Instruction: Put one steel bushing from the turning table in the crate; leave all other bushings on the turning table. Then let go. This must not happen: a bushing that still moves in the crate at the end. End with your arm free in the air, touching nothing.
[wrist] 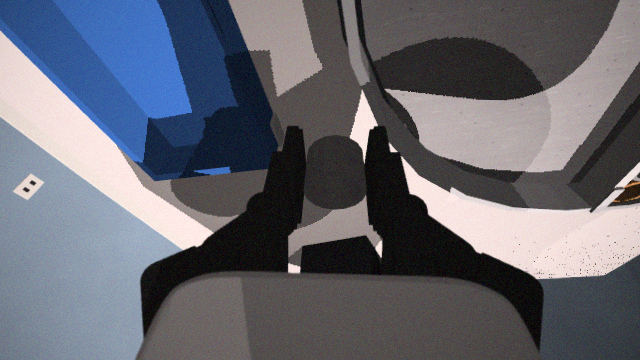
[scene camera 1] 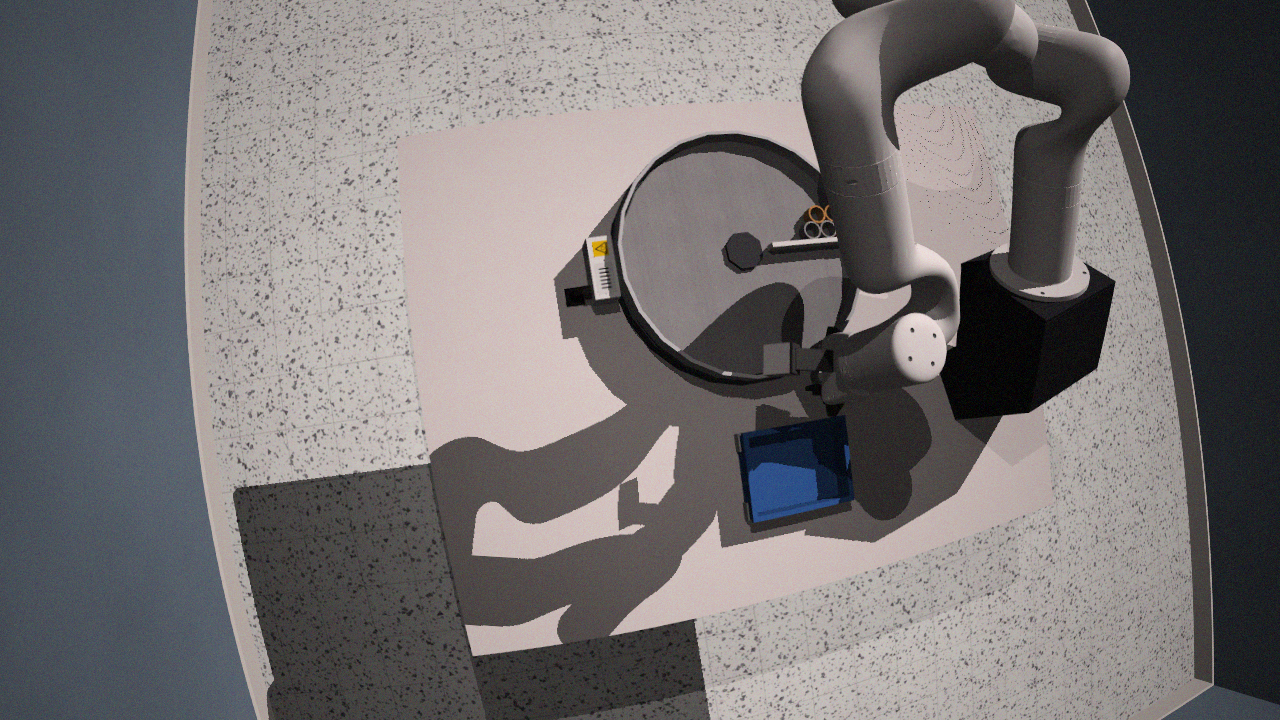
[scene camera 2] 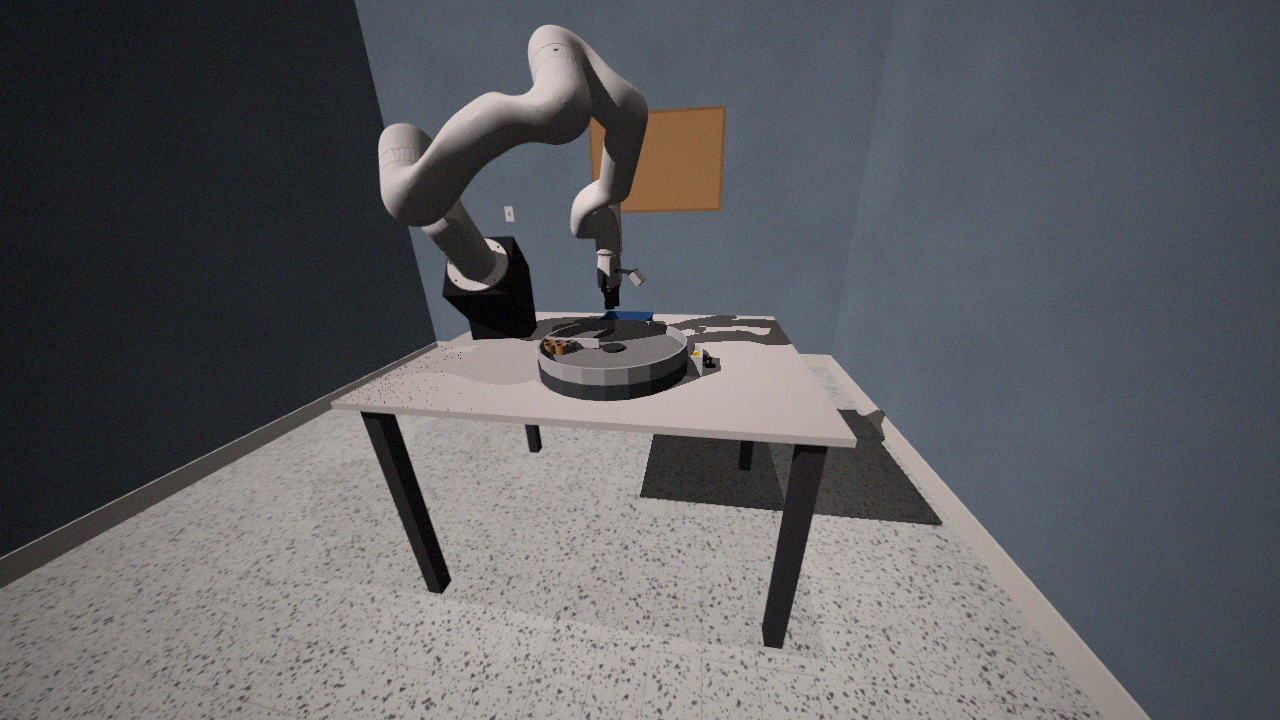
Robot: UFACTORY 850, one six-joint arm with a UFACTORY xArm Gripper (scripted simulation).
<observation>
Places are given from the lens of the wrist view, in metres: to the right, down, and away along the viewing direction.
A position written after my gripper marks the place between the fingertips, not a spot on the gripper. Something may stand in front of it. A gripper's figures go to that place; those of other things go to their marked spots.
my gripper [wrist: 335, 147]: 0.01, -0.02, 0.13
crate [wrist: 150, 82]: -0.16, -0.09, 0.23
turning table [wrist: 538, 99]: 0.16, -0.06, 0.17
The marked spots on the crate and the turning table are 0.33 m apart.
</observation>
